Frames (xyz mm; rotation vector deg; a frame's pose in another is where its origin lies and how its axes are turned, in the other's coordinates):
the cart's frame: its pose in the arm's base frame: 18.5 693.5 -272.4 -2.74 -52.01 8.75
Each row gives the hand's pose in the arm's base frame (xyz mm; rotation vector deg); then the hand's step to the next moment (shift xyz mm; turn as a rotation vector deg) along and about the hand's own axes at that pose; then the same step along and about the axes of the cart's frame.
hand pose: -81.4 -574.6 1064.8 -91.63 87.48 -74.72
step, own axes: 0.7 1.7 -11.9 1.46 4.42 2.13
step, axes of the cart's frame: -4.4 2.5 10.9 -3.84 -2.20 -2.58
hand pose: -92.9 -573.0 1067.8 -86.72 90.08 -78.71
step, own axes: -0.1 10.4 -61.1 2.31 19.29 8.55
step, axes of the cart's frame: -25.4 21.3 52.4 -16.64 -5.52 -11.97
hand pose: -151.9 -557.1 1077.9 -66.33 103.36 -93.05
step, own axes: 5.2 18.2 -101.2 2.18 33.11 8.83
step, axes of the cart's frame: -41.4 62.5 70.6 -29.35 -4.37 -17.28
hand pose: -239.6 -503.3 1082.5 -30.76 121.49 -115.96
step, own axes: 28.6 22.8 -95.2 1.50 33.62 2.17
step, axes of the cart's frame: -36.1 86.2 40.9 -29.57 2.23 -16.06
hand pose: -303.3 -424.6 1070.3 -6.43 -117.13 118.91
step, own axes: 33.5 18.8 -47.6 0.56 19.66 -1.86
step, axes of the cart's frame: -19.5 57.4 7.9 -16.34 4.16 -10.30
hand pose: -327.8 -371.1 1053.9 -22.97 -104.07 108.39
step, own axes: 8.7 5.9 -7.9 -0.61 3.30 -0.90
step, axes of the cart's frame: -4.9 12.2 -0.4 -2.28 0.74 -2.52
